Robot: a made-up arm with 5 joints.
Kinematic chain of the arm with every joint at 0, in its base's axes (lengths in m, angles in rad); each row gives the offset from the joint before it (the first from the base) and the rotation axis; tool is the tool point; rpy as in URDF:
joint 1: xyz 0 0 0.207 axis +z
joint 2: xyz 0 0 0 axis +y
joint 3: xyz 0.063 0 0.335 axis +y
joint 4: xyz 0.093 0 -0.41 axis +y
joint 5: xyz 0.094 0 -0.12 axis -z
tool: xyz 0 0 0 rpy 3.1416 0 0
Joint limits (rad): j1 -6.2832..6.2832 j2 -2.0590..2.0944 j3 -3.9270..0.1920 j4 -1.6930..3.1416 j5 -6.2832..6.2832
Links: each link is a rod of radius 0.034 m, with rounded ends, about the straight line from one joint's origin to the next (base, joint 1, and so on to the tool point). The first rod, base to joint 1, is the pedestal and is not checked.
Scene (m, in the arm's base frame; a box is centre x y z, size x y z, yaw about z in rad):
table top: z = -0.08
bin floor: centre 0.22 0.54 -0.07 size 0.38 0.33 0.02 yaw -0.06
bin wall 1: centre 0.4 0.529 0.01 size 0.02 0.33 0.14 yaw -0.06
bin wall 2: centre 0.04 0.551 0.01 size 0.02 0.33 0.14 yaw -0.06
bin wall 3: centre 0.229 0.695 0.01 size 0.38 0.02 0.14 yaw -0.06
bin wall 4: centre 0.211 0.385 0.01 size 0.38 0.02 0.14 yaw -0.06
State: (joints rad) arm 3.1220 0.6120 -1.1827 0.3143 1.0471
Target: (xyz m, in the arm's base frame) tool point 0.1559 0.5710 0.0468
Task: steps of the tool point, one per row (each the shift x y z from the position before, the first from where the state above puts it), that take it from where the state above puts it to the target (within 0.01 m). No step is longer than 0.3 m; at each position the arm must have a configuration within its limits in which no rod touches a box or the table.
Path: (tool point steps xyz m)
1: -0.0042 0.1640 0.1451
2: 0.0656 0.1509 0.1497
3: 0.1231 0.1079 0.1467
4: 0.1561 0.0435 0.1366
5: 0.1572 -0.0296 0.1194
6: 0.0762 0.1582 -0.2256
7: 0.1294 0.0426 -0.2498
8: 0.1175 -0.0795 -0.2333

